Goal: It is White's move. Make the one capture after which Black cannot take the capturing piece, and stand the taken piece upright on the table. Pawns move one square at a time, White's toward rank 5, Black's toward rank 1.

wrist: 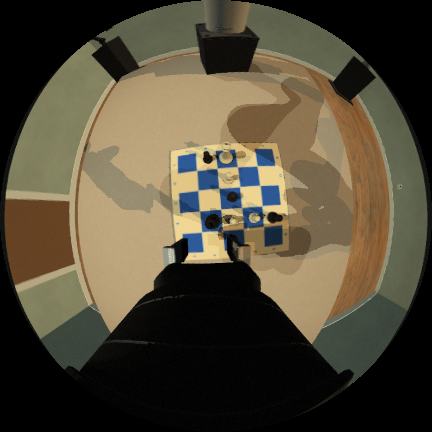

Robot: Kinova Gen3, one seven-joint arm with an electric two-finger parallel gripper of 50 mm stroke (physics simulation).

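Places are measured from the arm's base along level axes (x right, y back, z down), in millimetres.
Pixels of known places: gripper, fingertip midpoint: [206,245].
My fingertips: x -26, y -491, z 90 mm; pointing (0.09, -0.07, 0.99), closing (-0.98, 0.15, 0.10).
Note:
Behind a point stands the place of what it marks.
The chessboard [179,231] @(z 167, x 35, y -493 mm) lies beneath my gripper [207,246] @(z 90, x -26, y -491 mm), which is open and empty over its near edge. In the far row a black piece [208,157] @(z 155, x -2, y -352 mm) stands beside a tall white piece [226,157] @(z 151, x -35, y -350 mm). A white piece [229,177] @(z 139, x -44, y -389 mm) stands in the row below, and a black piece [232,196] @(z 136, x -52, y -420 mm) on the centre square. In the second row from the near edge, left to right, stand a large black piece [212,221] @(z 110, x -28, y -461 mm), a white piece [232,220] @(z 135, x -57, y -457 mm), another white piece [254,217] @(z 137, x -92, y -448 mm) and a black piece [274,217] @(z 138, x -127, y -444 mm). The right finger covers part of the near row's middle square; whether a piece stands there I cannot tell.
The board lies on a beige table top [135,150] @(z 173, x 179, y -328 mm) with a wooden strip [370,200] at the right. A black pedestal [227,50] @(z 73, x -9, y -49 mm) bears the arm's base at the far edge. Dark boxes [116,59] [353,80] stand at both far corners. Arm shadows cross the table and board.

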